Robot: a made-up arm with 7 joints. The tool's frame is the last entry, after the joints.
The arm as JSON. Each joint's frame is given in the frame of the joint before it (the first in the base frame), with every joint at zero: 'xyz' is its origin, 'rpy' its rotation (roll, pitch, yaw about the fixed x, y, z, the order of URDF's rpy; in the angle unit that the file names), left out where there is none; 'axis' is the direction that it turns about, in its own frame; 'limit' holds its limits. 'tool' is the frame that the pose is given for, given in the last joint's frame.
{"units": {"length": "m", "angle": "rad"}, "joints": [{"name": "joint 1", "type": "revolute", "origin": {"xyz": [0.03, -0.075, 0.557], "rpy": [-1.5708, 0.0, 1.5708]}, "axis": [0.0, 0.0, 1.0], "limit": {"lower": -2.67, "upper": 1.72}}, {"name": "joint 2", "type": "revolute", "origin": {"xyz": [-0.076, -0.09, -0.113], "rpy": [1.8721, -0.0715, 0.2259]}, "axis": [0.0, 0.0, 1.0], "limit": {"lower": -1.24, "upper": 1.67}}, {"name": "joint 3", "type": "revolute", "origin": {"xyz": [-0.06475, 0.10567, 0.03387], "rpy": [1.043, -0.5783, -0.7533]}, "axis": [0.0, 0.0, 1.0], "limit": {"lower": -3.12, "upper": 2.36}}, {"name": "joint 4", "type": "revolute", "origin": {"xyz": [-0.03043, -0.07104, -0.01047], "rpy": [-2.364, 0.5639, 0.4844]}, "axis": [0.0, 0.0, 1.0], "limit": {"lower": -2.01, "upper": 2.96}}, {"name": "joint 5", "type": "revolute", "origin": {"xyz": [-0.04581, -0.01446, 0.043], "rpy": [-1.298, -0.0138, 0.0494]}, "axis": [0.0, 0.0, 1.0], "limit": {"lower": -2.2, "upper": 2.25}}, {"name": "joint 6", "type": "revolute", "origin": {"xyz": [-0.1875, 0.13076, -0.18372], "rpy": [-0.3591, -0.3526, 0.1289]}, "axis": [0.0, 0.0, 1.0], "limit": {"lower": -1.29, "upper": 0.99}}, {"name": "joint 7", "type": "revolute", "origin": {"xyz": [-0.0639, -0.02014, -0.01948], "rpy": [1.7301, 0.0, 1.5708]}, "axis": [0.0, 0.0, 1.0], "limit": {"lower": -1.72, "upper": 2.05}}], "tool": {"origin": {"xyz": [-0.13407, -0.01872, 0.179], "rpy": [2.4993, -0.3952, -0.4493]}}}
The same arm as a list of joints. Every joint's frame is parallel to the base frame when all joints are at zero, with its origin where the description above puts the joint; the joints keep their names.
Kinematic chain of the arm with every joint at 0, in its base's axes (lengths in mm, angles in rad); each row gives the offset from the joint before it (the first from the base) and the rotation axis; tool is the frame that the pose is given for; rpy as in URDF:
joint 1: xyz 30 -75 557 axis -x
joint 2: xyz 113 -76 90 axis 0.296008 0.234607 0.925926
joint 3: xyz -86 -55 78 axis 0.602324 -0.670727 0.432817
joint 4: xyz 5 -27 -73 axis -x
joint 5: xyz -43 -48 2 axis -0.269398 0.201598 -0.941692
joint 6: xyz 178 -211 99 axis 0.063897 -0.158693 -0.985258
joint 7: xyz -22 -60 28 axis +y
tool: xyz -135 179 10 rpy 0.7144 -0.471 0.4468
Joint limits (rad, base to tool): -2.67..1.72 -1.24..1.67 -3.12..2.36 -2.01..2.96 -2.2..2.25 -1.29..0.99 -1.72..2.05

